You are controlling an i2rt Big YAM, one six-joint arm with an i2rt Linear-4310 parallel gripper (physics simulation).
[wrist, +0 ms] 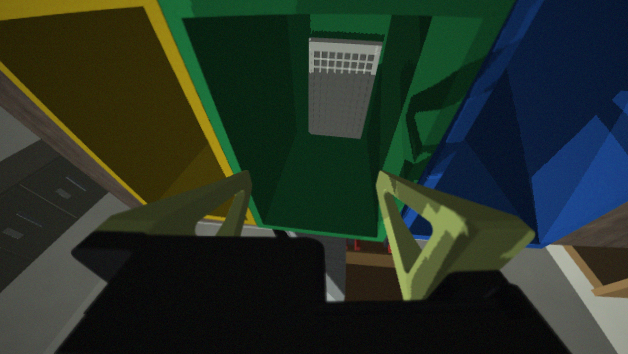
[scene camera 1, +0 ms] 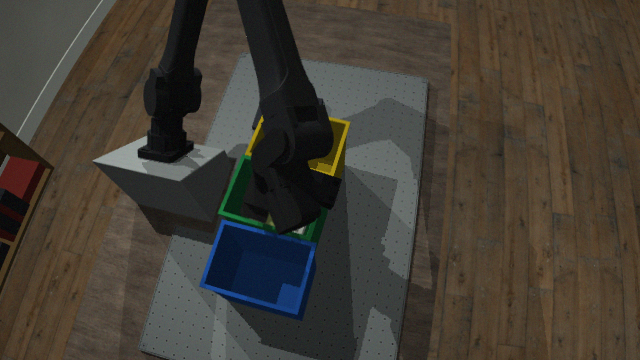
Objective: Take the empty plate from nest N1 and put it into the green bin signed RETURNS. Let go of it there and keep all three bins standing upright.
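Where they show: gripper, fingertip midpoint: [wrist: 314, 177]; arm's base, origin of the base link: [scene camera 1: 166, 152].
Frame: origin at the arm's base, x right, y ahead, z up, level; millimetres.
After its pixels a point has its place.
Note:
The plate [scene camera 1: 300, 230] @(x 81, y 318, z -110 mm) [wrist: 342, 95] @(x 86, y 261, z -116 mm), pale grey with square wells, lies inside the green bin [scene camera 1: 240, 218] @(x 131, y 227, z 54 mm) [wrist: 206, 98] @(x 18, y 331, z 53 mm), against or near one end wall; its far end is lit. The gripper [scene camera 1: 270, 220] [wrist: 314, 175] @(x 70, y 272, z 54 mm) is open above the bin, its yellow-green fingers wide apart with nothing between them, and the plate lies below, apart from them. The yellow bin [scene camera 1: 340, 150] @(x -42, y 381, z 53 mm) [wrist: 183, 75] @(x 11, y 343, z 53 mm) and the blue bin [scene camera 1: 215, 252] @(x 203, y 198, z 49 mm) [wrist: 575, 165] @(x 266, y 258, z 20 mm) stand on either side; all three bins are upright. The RETURNS sign and nest N1 cannot be made out.
The bins stand close together on a grey perforated board [scene camera 1: 407, 155] @(x -162, y 533, z -126 mm). The arm's grey base block [scene camera 1: 165, 195] @(x 94, y 27, z -17 mm) is left of them. A wooden shelf unit [scene camera 1: 32, 212] stands at the far left. The arm hides part of the yellow and green bins in the scene view.

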